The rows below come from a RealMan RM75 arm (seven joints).
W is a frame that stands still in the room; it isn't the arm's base.
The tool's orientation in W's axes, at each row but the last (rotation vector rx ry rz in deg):
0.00, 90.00, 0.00
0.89, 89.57, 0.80
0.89, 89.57, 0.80
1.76, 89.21, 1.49
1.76, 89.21, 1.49
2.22, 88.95, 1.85
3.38, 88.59, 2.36
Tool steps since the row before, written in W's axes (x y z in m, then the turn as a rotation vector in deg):
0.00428, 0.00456, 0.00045, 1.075, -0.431, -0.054
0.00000, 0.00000, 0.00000, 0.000, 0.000, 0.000
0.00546, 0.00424, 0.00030, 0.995, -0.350, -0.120
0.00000, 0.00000, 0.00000, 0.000, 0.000, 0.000
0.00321, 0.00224, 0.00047, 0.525, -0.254, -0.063
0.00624, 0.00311, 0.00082, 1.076, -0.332, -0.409
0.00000, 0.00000, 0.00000, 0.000, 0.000, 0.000
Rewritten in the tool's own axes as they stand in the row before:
-0.00045, 0.00456, 0.00428, 0.054, -0.431, 1.075
0.00000, 0.00000, 0.00000, 0.000, 0.000, 0.000
-0.00018, 0.00425, 0.00546, 0.121, -0.351, 0.994
0.00000, 0.00000, 0.00000, 0.000, 0.000, 0.000
-0.00034, 0.00226, 0.00321, 0.061, -0.255, 0.525
-0.00057, 0.00317, 0.00624, 0.413, -0.346, 1.070
0.00000, 0.00000, 0.00000, 0.000, 0.000, 0.000

